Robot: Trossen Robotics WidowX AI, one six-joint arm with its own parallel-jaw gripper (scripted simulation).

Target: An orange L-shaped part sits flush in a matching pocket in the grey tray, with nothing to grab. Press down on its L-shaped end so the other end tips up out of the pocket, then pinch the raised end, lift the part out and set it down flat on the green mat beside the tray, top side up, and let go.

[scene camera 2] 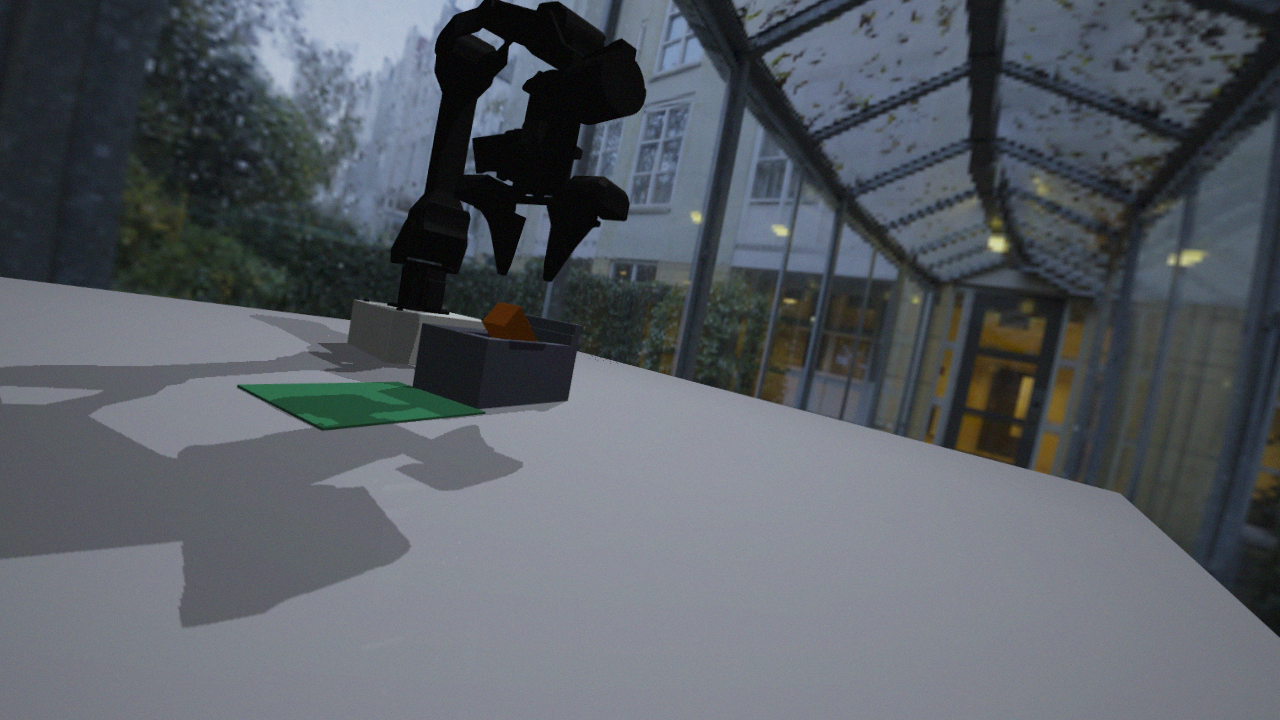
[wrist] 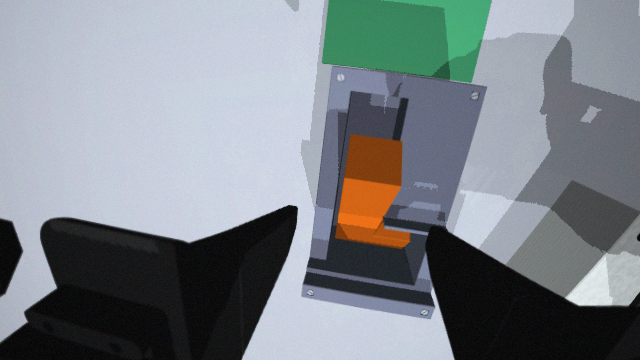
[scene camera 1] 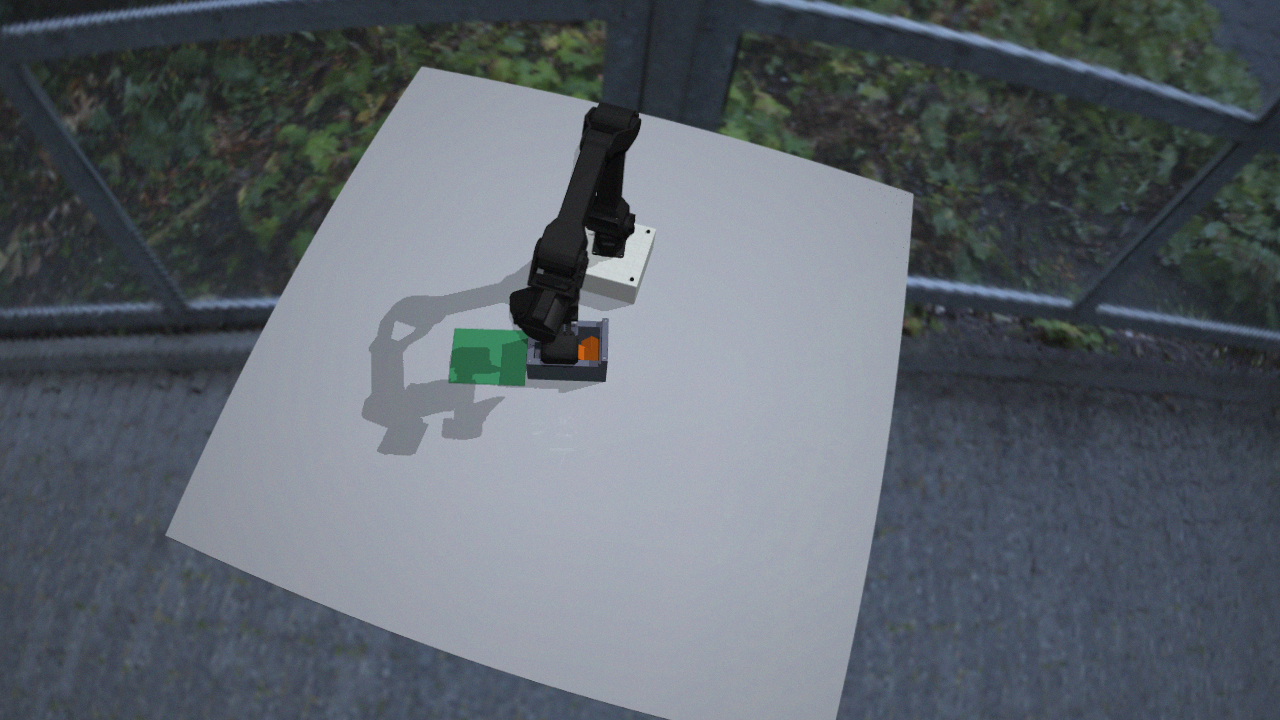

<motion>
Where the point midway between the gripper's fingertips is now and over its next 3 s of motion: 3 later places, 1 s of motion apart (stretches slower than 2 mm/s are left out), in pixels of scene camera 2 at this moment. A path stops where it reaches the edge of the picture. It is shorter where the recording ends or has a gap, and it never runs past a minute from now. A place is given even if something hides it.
The gripper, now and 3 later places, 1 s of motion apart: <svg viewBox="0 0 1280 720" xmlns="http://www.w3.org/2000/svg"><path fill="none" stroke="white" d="M523 278L514 326L514 313L522 265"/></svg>
</motion>
